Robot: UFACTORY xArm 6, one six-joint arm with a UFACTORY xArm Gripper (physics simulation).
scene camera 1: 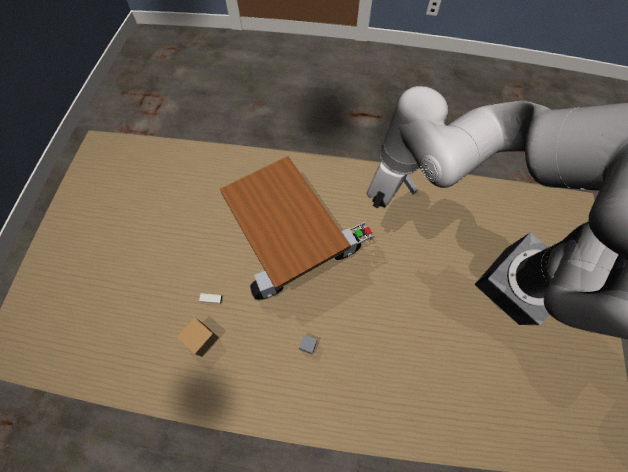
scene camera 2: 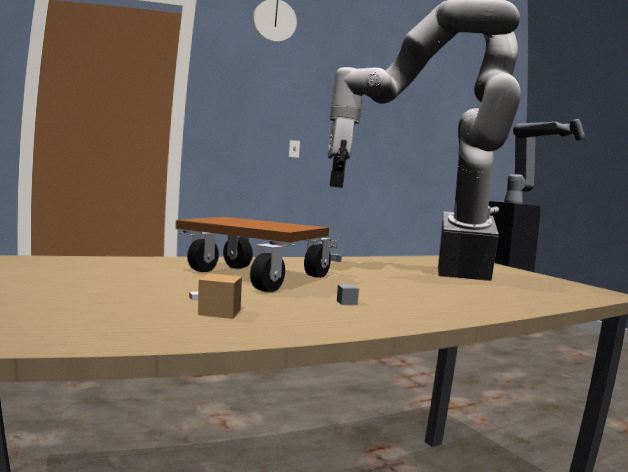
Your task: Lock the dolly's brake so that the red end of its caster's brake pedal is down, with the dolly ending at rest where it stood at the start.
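Places are measured from the arm's base along level axes (x down, y ahead, z right), in millimetres.
Pixels of known places: gripper, fingertip midpoint: (scene camera 1: 379, 202) (scene camera 2: 336, 187); arm's base at its link origin: (scene camera 1: 535, 277) (scene camera 2: 469, 222).
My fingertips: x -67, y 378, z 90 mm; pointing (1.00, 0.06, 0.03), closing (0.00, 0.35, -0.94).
Observation:
For each thing: its top centre in the pictures, then the offset to it from my fingertips. "spot": a spot on its surface instead. Level surfaces: height alone.
- green end at a spot on its surface: (scene camera 1: 358, 232) spot: dz -19, dx +126, dy +30 mm
- red end at a spot on its surface: (scene camera 1: 368, 230) spot: dz -3, dx +139, dy +5 mm
- orange-brown block at its top centre: (scene camera 2: 220, 278) (scene camera 1: 194, 335) dz -328, dx +161, dy +368 mm
- small grey cube at its top centre: (scene camera 2: 348, 286) (scene camera 1: 308, 343) dz -295, dx +187, dy +108 mm
- white flat piece at its top centre: (scene camera 2: 204, 292) (scene camera 1: 210, 298) dz -225, dx +210, dy +374 mm
- table at its surface level: dx +221 mm
The dolly (scene camera 1: 286, 220) (scene camera 2: 253, 228) stands on its wheels on the table, with a flat reddish-brown wooden top. The brake pedal is on the caster at its right corner, with a green end (scene camera 1: 358, 232) nearer the dolly and a red end (scene camera 1: 368, 230) farther out. Which end is lower is too small to tell. In scene camera 2 small grey brake parts (scene camera 2: 335, 257) stick out right of that caster. My gripper (scene camera 1: 378, 201) (scene camera 2: 336, 182) is shut and empty. It hangs above the table, higher than the dolly's top, apart from the pedal and behind it to the right.
An orange-brown block (scene camera 1: 195, 335) (scene camera 2: 219, 296), a small grey cube (scene camera 1: 308, 344) (scene camera 2: 347, 294) and a white flat piece (scene camera 1: 210, 298) (scene camera 2: 193, 295) lie in front of the dolly on the table (scene camera 1: 406, 380) (scene camera 2: 406, 314). The arm's base (scene camera 1: 507, 284) (scene camera 2: 467, 253) stands at the right.

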